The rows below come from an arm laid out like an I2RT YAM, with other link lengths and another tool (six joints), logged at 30 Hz.
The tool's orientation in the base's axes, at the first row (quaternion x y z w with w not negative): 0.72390 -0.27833 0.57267 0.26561
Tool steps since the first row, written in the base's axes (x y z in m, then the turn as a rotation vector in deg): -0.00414 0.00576 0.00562 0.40 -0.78 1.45; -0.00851 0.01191 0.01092 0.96 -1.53 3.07; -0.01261 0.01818 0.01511 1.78 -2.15 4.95; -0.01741 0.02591 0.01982 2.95 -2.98 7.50; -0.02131 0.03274 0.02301 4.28 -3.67 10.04; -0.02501 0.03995 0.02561 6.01 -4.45 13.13; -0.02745 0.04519 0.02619 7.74 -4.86 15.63; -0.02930 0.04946 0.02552 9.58 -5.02 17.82
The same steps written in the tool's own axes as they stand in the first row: 0.00414 -0.00076 -0.00801 1.57 0.36 0.53; 0.00788 -0.00165 -0.01639 3.33 0.60 1.11; 0.01058 -0.00289 -0.02444 5.39 0.58 1.72; 0.01351 -0.00462 -0.03411 8.18 0.50 2.58; 0.01522 -0.00646 -0.04222 10.98 0.22 3.46; 0.01634 -0.00875 -0.05034 14.40 -0.25 4.56; 0.01593 -0.01068 -0.05580 17.21 -1.02 5.52; 0.01451 -0.01242 -0.05993 19.72 -2.07 6.44
